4 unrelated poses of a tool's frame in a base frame.
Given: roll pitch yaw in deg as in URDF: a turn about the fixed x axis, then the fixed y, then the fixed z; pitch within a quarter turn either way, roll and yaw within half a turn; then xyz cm.
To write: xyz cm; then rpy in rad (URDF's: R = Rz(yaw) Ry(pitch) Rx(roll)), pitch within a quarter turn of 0, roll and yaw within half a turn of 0. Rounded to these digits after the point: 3 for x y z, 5 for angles.
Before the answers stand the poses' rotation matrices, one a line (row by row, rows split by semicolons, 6 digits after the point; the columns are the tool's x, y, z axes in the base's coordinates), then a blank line. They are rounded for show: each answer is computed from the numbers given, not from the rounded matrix.
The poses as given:
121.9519 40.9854 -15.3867 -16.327 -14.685 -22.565
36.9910 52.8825 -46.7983 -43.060 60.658 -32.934
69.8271 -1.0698 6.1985 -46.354 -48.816 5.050
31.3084 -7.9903 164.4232 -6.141 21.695 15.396
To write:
0.727820 0.396136 -0.559781; -0.200293 -0.657896 -0.725986; -0.655867 0.640507 -0.399486
0.413104 0.910680 -0.002594; -0.439885 0.197046 -0.876170; -0.797400 0.363091 0.481995
0.993981 -0.054658 0.094949; 0.107955 0.340946 -0.933864; 0.018670 0.938493 0.344794
-0.953920 -0.159847 0.253942; 0.265923 -0.842399 0.468667; 0.139005 0.514599 0.846088

-16.327 -14.685 -22.565 2.12846 0.71533 -0.26855
-43.060 60.658 -32.934 0.64561 0.92297 -0.81678
-46.354 -48.816 5.050 1.21871 -0.01867 0.10818
-6.141 21.695 15.396 0.54643 -0.13946 2.86973

